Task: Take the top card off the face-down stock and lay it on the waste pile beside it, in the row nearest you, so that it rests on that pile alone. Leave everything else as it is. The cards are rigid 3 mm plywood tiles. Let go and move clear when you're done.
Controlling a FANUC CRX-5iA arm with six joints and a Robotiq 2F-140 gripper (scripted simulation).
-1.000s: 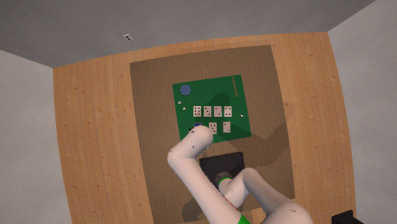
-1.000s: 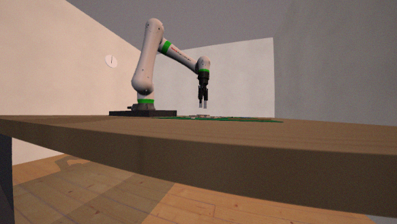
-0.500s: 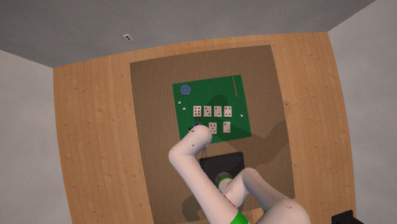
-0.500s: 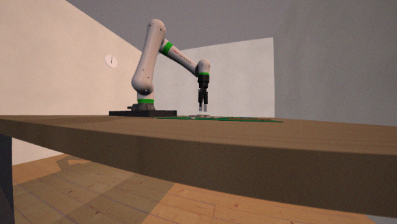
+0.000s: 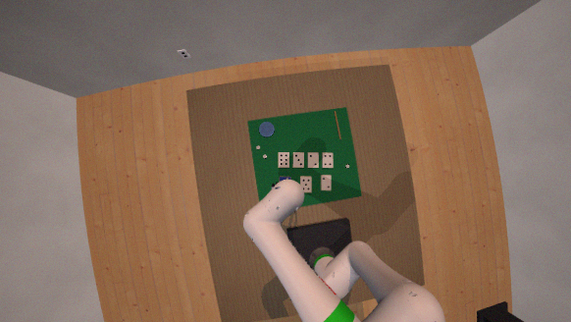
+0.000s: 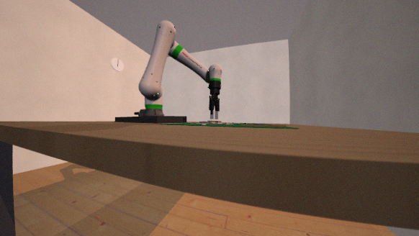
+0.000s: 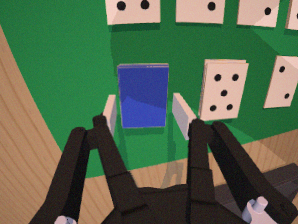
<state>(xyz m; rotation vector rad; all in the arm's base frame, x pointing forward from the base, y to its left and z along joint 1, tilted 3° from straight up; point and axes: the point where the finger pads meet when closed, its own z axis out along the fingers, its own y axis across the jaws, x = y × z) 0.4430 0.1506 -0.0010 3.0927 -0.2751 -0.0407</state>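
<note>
My gripper is now 240 mm to the left of the two-pip card, 60 mm above it and 20 mm past it. From my hand the other things lie so: green mat (140 mm to the right, 130 mm ahead, 70 mm below); then thin wooden stick (360 mm to the right, 300 mm ahead, 50 mm below).
</note>
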